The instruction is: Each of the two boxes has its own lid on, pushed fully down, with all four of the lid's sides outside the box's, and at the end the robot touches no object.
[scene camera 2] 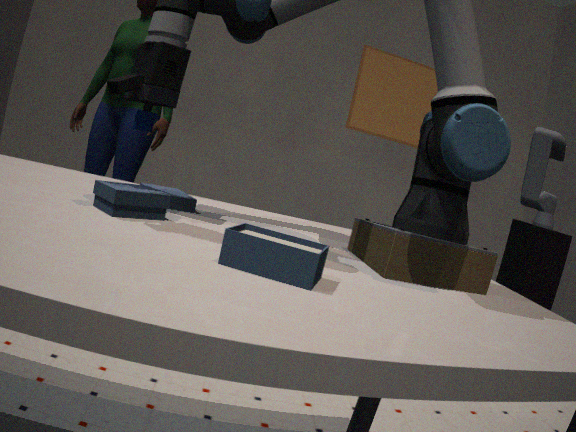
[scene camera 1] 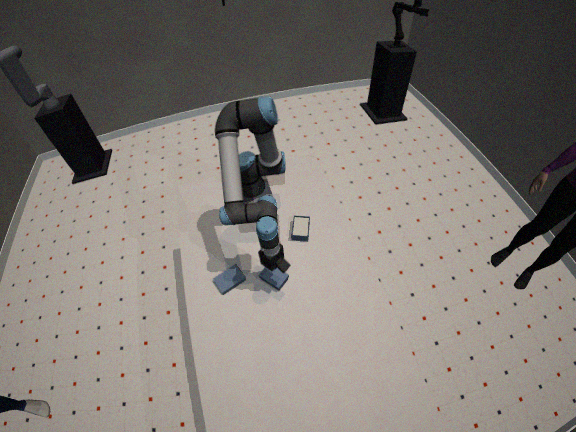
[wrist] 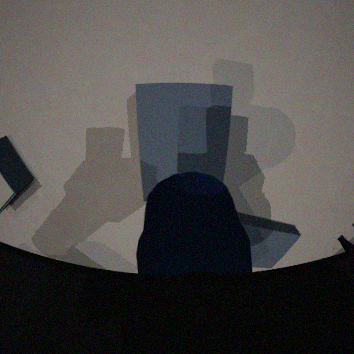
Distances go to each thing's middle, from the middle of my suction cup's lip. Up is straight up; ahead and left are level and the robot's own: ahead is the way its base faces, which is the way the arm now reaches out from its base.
My suction cup is 130 mm above the smaller blue-grey lid [scene camera 2: 117, 193] and 10 mm to the left of it. The rest, counted from my suction cup: larger blue-grey lid [wrist: 269, 240]: 220 mm to the right, 150 mm below, 50 mm behind.
